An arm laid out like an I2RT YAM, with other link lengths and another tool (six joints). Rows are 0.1 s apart.
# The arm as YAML. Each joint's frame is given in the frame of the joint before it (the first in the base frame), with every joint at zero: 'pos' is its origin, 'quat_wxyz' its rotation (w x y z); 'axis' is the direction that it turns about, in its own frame. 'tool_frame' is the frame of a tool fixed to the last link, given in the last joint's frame.
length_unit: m
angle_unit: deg
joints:
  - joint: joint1
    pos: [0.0, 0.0, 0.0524]
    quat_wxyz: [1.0, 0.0, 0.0, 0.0]
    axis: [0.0, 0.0, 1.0]
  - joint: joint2
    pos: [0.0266, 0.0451, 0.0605]
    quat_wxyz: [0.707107, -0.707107, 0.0, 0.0]
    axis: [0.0, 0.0, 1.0]
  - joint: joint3
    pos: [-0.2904, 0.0, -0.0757]
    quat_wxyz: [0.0, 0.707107, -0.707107, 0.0]
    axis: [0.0, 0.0, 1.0]
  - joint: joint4
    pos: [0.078, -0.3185, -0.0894]
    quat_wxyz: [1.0, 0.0, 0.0, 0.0]
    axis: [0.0, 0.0, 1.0]
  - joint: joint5
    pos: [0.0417, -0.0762, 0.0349]
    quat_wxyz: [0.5, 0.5, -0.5, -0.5]
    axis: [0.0, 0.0, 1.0]
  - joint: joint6
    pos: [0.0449, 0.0, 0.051]
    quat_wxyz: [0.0, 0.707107, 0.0, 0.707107]
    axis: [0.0, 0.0, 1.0]
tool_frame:
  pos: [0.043, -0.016, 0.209]
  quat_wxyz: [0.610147, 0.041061, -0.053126, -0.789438]
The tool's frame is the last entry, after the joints.
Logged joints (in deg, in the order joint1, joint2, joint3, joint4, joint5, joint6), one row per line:
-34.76 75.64 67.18 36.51 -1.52 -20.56
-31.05 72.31 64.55 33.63 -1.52 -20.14
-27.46 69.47 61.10 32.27 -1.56 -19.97
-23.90 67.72 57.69 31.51 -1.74 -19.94
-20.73 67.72 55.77 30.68 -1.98 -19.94
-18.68 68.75 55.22 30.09 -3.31 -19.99
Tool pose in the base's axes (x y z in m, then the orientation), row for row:
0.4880 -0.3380 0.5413 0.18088 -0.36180 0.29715 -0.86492
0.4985 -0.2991 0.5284 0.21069 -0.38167 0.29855 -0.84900
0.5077 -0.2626 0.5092 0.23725 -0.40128 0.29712 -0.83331
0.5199 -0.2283 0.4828 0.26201 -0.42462 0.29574 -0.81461
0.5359 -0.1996 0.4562 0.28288 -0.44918 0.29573 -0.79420
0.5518 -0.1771 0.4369 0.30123 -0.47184 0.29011 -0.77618
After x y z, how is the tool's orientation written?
As a quaternion, w x y z.
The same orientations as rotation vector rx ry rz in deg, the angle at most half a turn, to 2 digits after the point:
-58.55 48.09 -139.97
-60.78 47.54 -135.20
-63.02 46.66 -130.86
-65.83 45.85 -126.29
-68.90 45.37 -121.83
-71.72 44.10 -117.98

